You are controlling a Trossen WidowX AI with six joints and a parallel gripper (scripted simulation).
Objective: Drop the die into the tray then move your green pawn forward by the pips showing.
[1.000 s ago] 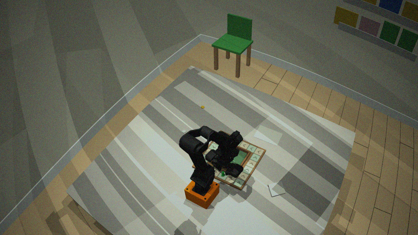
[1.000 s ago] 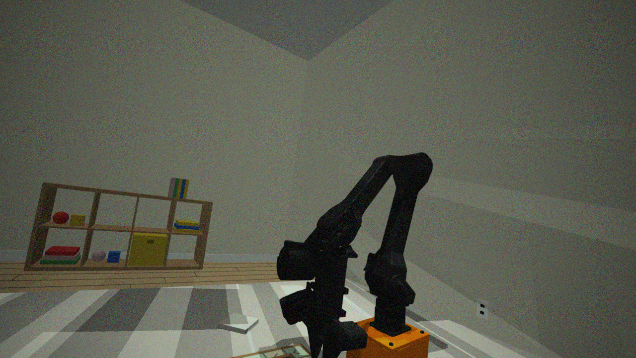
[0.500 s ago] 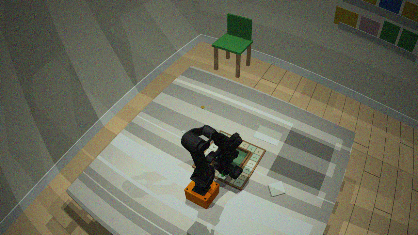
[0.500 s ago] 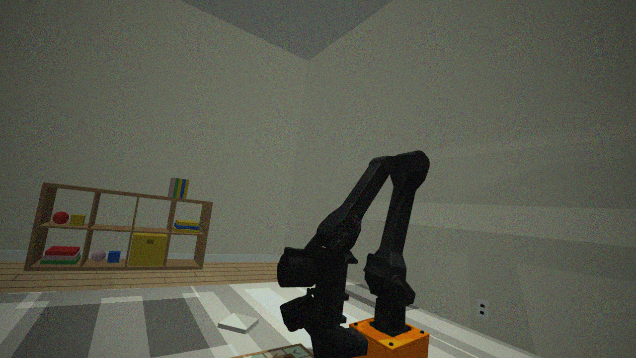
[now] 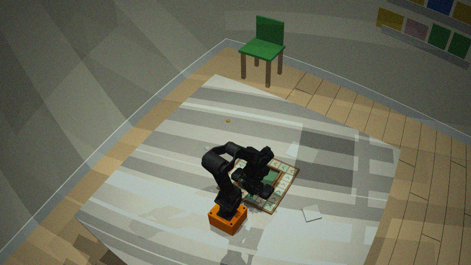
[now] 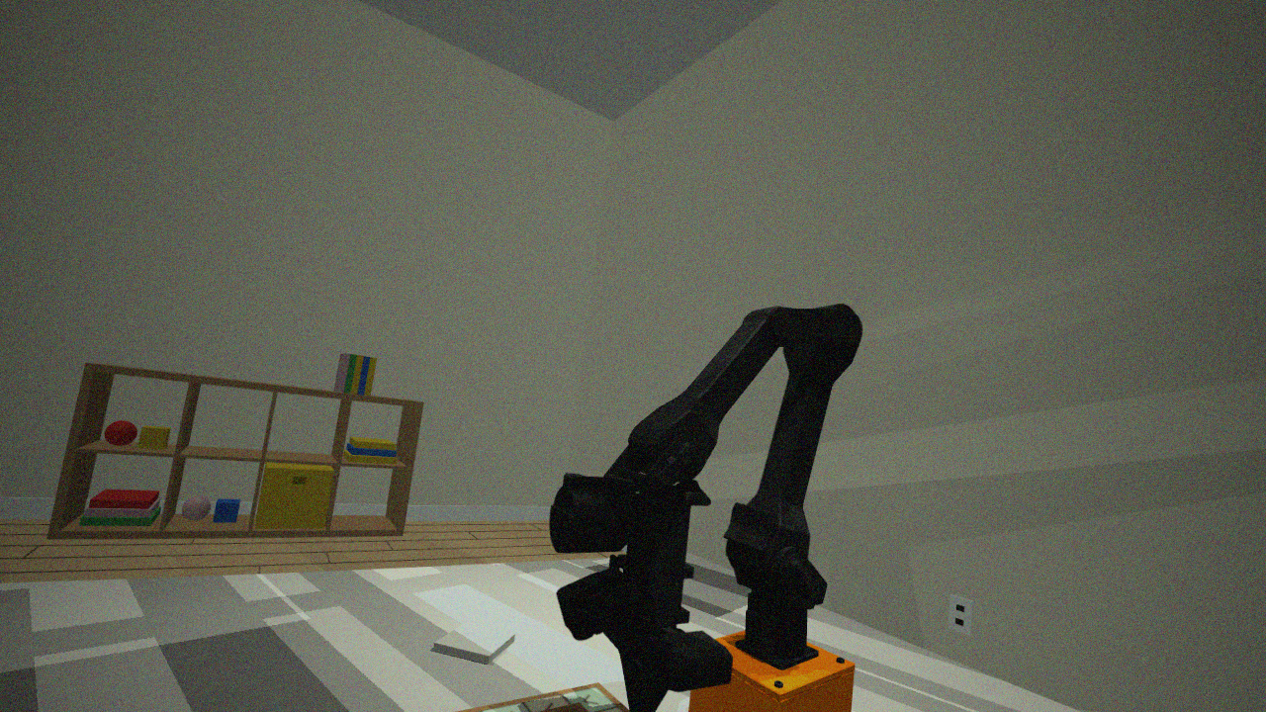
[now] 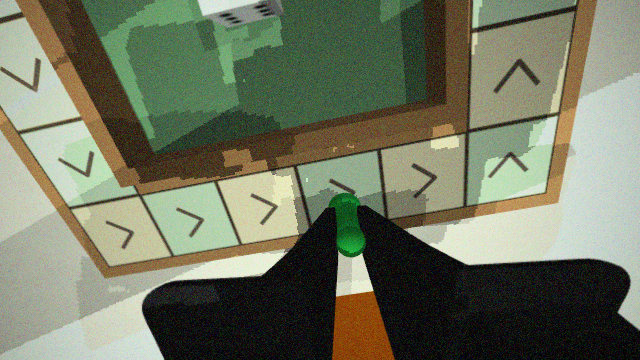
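My gripper tip is now 10 cm short of the white die, 2 cm to the right of it and 1 cm above it. Also, from my gripper tip: green pawn 1 cm above; then green tray 11 cm ahead, 2 cm to the left, 3 cm below; then yellow pawn 22 cm ahead, 4 cm to the left, 1 cm below.
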